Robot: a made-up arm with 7 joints.
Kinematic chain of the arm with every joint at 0, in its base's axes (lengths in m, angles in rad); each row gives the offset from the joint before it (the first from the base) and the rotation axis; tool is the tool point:
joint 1: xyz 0 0 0.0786 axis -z
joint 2: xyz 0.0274 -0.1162 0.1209 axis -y
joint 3: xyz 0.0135 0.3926 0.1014 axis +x
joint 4: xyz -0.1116 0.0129 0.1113 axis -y
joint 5: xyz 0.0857 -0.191 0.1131 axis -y
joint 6: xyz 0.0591 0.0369 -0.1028 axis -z
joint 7: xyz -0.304 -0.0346 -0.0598 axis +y
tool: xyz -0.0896 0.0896 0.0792
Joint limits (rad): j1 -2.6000..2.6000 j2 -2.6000..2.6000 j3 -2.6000..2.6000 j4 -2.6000..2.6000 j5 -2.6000..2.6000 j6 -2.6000..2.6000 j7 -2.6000..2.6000
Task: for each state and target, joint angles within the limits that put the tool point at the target. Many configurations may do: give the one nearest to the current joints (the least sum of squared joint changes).
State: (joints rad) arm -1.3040 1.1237 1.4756 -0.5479 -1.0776 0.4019 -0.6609
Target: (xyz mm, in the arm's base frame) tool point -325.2 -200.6 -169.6
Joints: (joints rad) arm -0.9855 1.7352 0.7794 -0.0442 -0.8783 0.6168 -0.8555
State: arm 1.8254 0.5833 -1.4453 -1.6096 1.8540 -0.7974 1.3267
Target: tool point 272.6 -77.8 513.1
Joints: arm 2.4260 0.3022 -1.7318 -1.3572 1.8246 -0.6692 1.4809
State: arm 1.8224 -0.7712 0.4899 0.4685 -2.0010 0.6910 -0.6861
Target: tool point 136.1 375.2 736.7
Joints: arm 1.5134 -0.0782 0.4929 0.8463 -1.8500 0.4324 -0.8187
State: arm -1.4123 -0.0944 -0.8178 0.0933 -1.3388 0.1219 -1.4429
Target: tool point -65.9 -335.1 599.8
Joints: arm -1.7155 -0.2754 -0.4914 0.4787 -0.7455 -0.3828 -1.5896
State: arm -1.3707 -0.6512 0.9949 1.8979 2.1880 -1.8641 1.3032
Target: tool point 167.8 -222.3 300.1
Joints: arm -1.6831 -0.5967 0.8443 1.7175 2.1357 -1.6615 1.2373
